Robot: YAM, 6 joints.
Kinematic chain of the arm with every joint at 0, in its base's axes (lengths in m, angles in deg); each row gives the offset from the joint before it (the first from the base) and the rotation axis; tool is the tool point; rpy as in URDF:
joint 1: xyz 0 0 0.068 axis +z
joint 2: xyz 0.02 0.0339 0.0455 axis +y
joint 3: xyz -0.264 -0.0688 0 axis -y
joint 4: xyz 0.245 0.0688 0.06 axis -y
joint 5: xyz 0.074 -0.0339 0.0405 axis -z
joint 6: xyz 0.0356 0 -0.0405 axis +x
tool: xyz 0 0 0 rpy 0 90 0
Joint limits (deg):
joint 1: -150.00..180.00
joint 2: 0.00..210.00
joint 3: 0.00..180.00
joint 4: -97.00..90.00
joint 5: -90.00..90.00
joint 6: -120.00..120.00
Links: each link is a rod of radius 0.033 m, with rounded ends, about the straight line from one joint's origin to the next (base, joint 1, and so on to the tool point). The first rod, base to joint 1, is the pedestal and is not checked.
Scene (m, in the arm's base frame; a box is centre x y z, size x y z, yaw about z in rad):
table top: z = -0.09
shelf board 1: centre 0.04 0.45 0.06 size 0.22 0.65 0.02 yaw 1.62
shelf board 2: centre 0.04 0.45 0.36 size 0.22 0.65 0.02 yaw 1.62
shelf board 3: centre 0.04 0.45 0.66 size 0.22 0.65 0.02 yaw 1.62
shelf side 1: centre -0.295 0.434 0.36 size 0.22 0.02 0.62 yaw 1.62
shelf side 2: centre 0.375 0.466 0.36 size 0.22 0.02 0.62 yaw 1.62
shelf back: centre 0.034 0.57 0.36 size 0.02 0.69 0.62 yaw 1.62
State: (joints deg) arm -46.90 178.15 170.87 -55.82 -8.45 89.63
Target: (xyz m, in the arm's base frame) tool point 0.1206 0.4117 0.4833
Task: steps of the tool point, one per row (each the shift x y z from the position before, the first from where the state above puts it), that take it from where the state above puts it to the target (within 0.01 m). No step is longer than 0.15 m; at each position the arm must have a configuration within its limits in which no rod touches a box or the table.
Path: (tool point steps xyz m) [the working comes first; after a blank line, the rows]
Joints at the target: 72.10 133.76 180.00 -67.69 -19.32 89.63
Straight joint move there: touches shelf board 2, shelf side 2.

1: 0.0784 0.0976 0.0806
2: 0.0445 0.1159 0.0786
3: 0.0069 0.1215 0.0749
4: -0.0300 0.1141 0.0697
5: -0.0617 0.0947 0.0630
6: -0.0496 0.1042 0.0158
7: -0.0739 0.0865 0.0159
8: -0.0926 0.0635 0.0158
9: -0.1042 0.0365 0.0159

